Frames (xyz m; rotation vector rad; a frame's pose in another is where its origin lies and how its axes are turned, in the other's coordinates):
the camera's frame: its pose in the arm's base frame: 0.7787 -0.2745 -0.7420 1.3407 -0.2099 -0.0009
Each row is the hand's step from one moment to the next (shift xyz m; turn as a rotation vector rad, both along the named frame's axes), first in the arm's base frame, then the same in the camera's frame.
Working: the arm's base frame: its pose in the camera's frame: -0.6855 0.8731 0.0105 -1.3407 0.2099 0.0009

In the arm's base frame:
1: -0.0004 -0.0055 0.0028 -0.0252 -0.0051 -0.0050
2: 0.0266 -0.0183 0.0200 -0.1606 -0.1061 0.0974
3: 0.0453 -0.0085 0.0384 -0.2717 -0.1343 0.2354
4: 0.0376 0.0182 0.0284 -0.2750 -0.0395 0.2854
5: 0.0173 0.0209 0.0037 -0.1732 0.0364 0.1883
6: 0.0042 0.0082 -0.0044 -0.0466 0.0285 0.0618
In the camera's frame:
1: 0.0007 0.0015 0.0060 -0.0249 -0.0030 0.0077
2: 0.0313 0.0119 0.0179 -0.1301 0.0888 0.1474
3: 0.0513 0.0297 0.0095 -0.2149 0.2288 0.2208
4: 0.0390 0.0271 -0.0172 -0.2220 0.2994 0.1404
5: 0.0150 0.0063 -0.0220 -0.1460 0.2110 0.0311
6: 0.0025 -0.0029 -0.0095 -0.0399 0.0718 -0.0073

